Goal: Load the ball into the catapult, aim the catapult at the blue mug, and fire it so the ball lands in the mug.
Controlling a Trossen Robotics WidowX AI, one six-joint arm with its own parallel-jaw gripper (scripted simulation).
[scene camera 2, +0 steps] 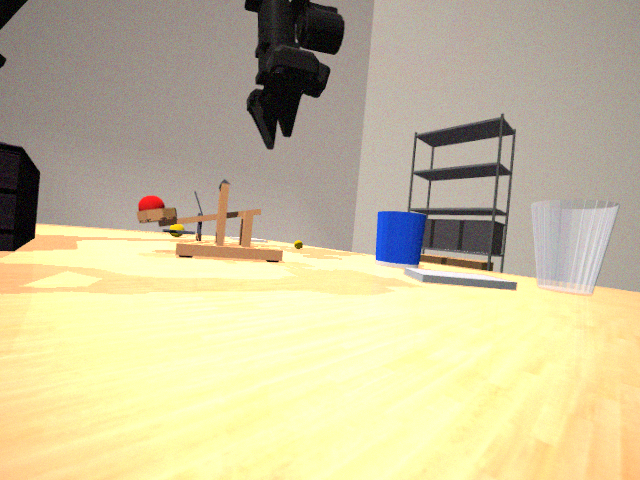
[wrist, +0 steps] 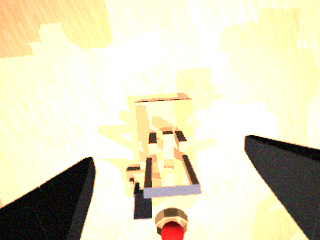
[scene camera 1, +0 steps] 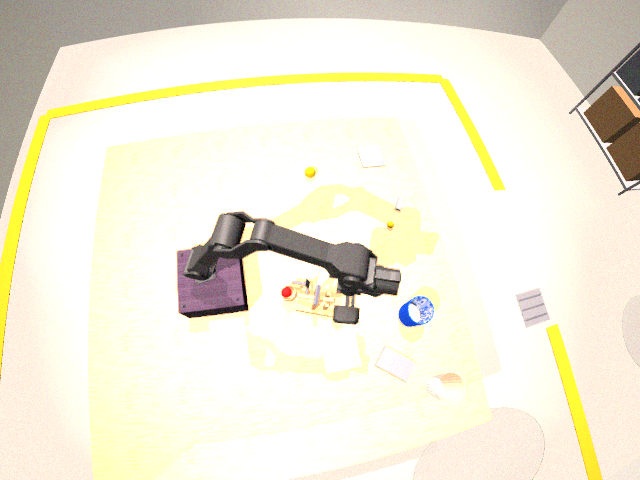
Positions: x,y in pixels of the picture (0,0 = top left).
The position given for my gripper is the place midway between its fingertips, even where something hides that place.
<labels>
my gripper: scene camera 2 277,143; wrist 171,153; scene camera 1 346,292
wooden catapult: scene camera 2 166,216; wrist; scene camera 1
flat grey tile: scene camera 2; scene camera 1; not seen in the wrist view (out of frame)
same spot on wooden catapult: (scene camera 1: 314,301) = (wrist: 191,194)
same spot on flat grey tile: (scene camera 1: 392,362) = (scene camera 2: 444,273)
</labels>
